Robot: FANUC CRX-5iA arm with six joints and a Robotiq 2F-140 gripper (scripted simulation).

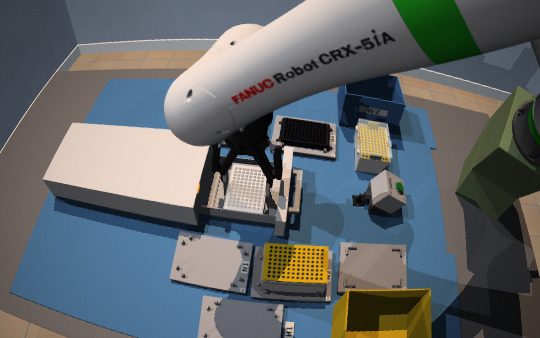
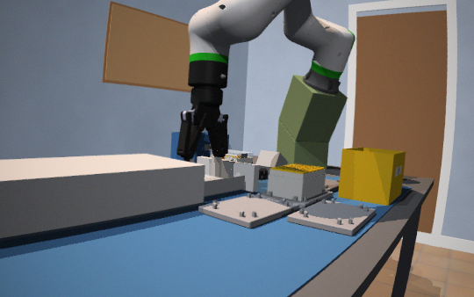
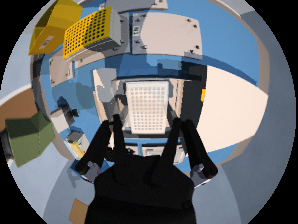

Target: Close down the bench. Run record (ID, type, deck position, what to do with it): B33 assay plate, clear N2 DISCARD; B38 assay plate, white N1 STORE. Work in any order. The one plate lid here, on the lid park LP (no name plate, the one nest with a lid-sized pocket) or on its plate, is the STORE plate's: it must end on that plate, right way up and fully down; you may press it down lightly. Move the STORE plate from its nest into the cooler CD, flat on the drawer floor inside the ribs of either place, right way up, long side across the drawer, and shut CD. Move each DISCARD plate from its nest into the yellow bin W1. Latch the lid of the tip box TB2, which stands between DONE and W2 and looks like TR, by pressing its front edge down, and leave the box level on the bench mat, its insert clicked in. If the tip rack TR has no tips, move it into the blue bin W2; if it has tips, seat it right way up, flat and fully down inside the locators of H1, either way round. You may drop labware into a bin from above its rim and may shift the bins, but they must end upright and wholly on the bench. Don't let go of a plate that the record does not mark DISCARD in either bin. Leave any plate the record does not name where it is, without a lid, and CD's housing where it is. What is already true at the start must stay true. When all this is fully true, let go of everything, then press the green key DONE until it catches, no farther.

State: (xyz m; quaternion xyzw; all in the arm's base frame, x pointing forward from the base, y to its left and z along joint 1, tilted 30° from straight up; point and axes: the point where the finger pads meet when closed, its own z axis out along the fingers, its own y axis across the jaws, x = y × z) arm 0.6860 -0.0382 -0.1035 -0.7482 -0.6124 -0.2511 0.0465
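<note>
The cooler drawer lies 40 mm ahead of my hand and 20 mm below it. From my hand the other things lie so: cooler CD (170 mm ahead, 20 mm to the right, 10 mm below); clear plate (30 mm ahead, 200 mm to the right, 20 mm below); tip rack TR (100 mm behind, 200 mm to the left, 10 mm above).
</note>
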